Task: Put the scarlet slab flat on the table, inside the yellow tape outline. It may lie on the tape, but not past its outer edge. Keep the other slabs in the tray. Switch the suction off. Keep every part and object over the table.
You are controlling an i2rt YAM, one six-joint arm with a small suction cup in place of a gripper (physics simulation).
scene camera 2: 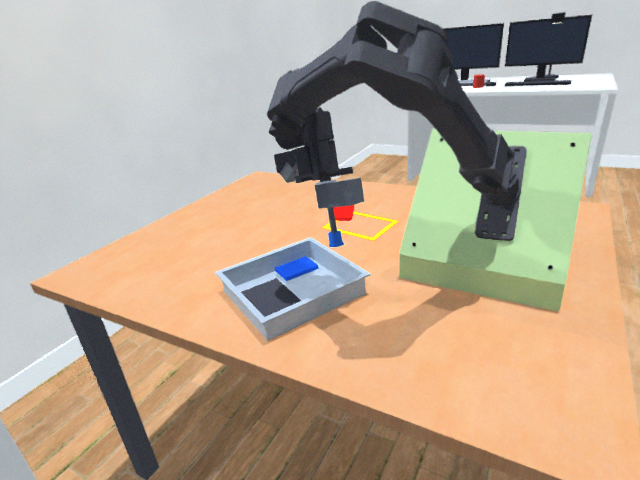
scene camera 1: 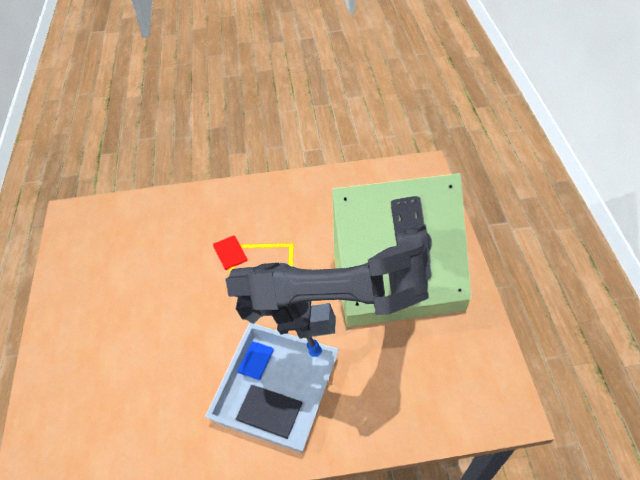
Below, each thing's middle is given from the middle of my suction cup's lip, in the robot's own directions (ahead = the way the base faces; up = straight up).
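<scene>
Grey tray (scene camera 1: pixel 291 371): my suction cup is 10 cm above it, 10 cm short of it and 3 cm to the right of it. Counted from my suction cup, the blue slab (scene camera 1: pixel 256 359) is 14 cm ahead, 6 cm to the right and 12 cm below; the black slab (scene camera 1: pixel 264 409) is 12 cm ahead, 7 cm to the left and 12 cm below; the scarlet slab (scene camera 1: pixel 229 250) is 18 cm ahead, 39 cm to the right and 12 cm below. Of the things named here, the scarlet slab is the farthest from my suction cup, going by their middles.
</scene>
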